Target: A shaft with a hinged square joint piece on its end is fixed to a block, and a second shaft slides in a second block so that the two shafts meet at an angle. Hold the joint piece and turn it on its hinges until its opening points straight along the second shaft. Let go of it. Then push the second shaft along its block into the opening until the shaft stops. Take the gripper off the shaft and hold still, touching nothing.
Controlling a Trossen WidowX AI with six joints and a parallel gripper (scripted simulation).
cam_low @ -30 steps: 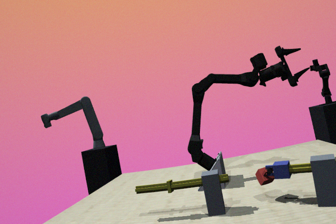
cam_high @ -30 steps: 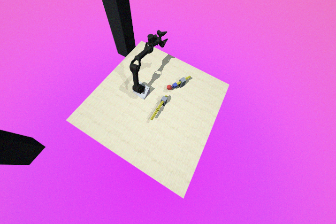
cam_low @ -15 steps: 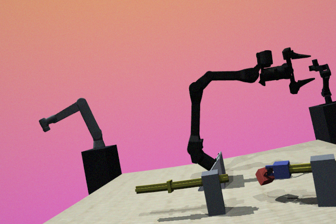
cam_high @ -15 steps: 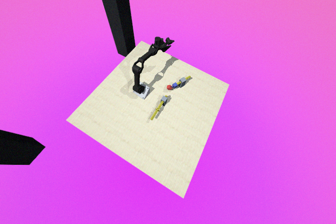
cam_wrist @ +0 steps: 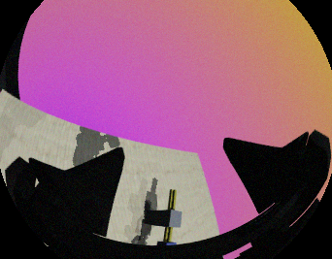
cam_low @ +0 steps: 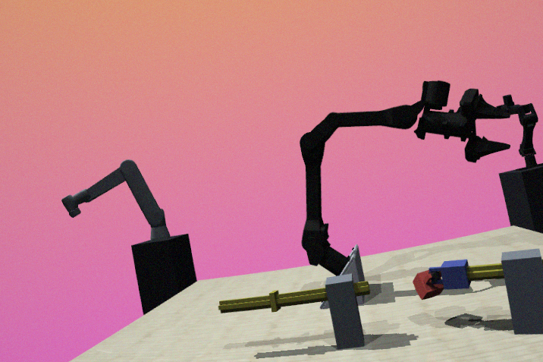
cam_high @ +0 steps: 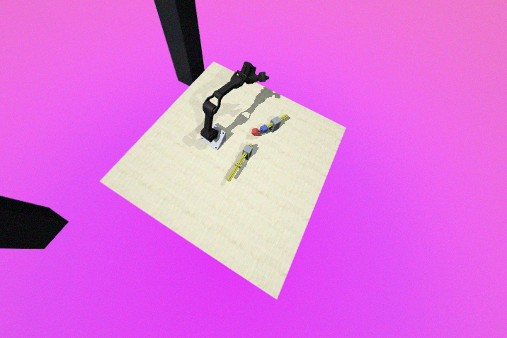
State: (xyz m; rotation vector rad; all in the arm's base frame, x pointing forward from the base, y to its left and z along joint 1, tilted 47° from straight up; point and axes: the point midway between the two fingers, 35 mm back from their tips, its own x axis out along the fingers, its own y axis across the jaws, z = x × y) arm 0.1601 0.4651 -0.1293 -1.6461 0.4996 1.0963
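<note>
My gripper tip is 27 cm to the left of the red square joint piece, 25 cm above it and 10 cm short of it.
</note>
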